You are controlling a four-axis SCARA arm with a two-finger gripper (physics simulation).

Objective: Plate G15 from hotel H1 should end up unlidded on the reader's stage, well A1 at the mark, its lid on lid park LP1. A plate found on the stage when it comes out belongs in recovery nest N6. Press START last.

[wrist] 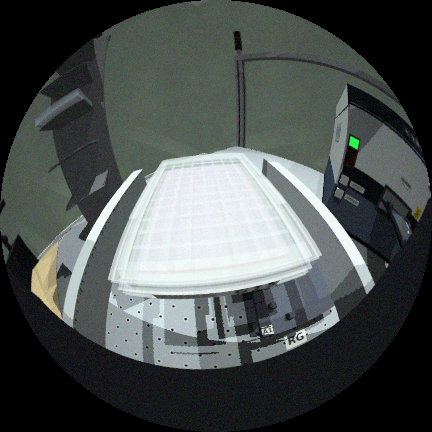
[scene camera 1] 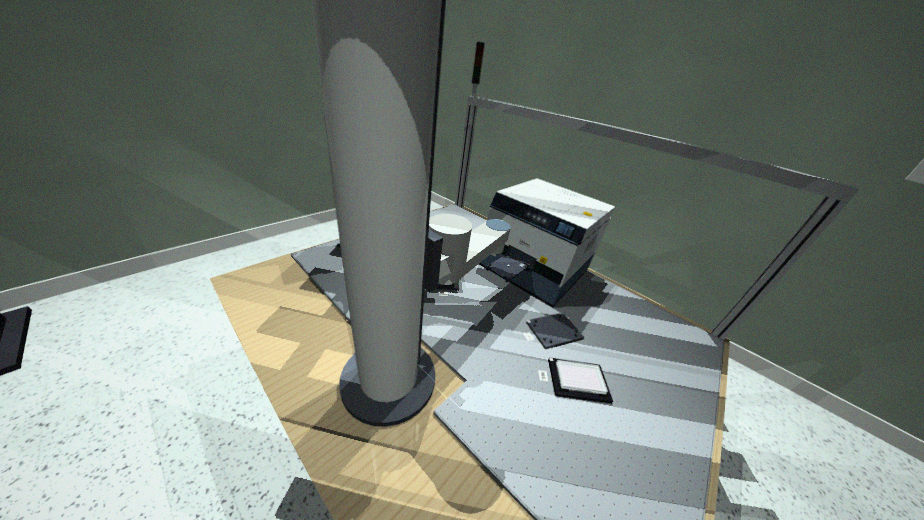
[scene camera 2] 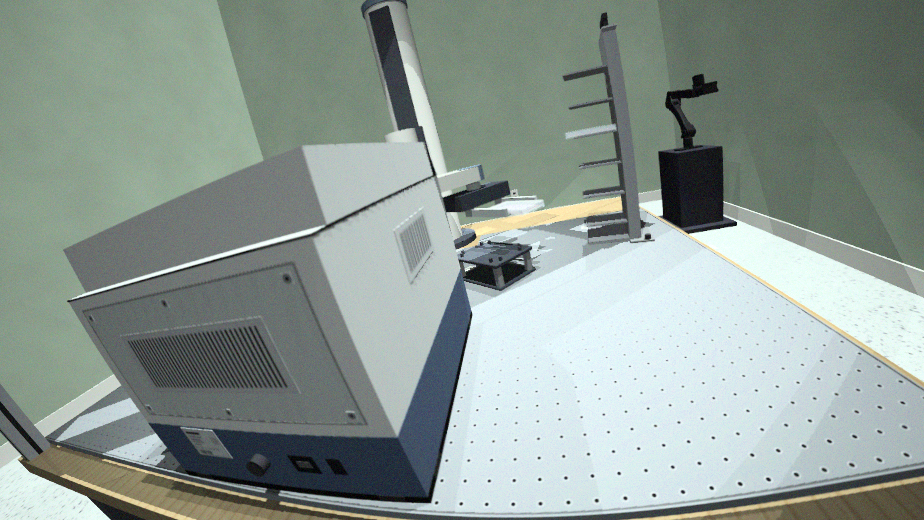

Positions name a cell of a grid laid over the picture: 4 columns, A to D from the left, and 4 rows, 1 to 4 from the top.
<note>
I see my gripper (scene camera 2: C2), a nest N6 (scene camera 1: C4) and a plate reader (scene camera 2: B3).
My gripper shows as well in the wrist view (wrist: B2). The plate reader shows as well in the wrist view (wrist: D2) and in scene camera 1 (scene camera 1: C2).
</note>
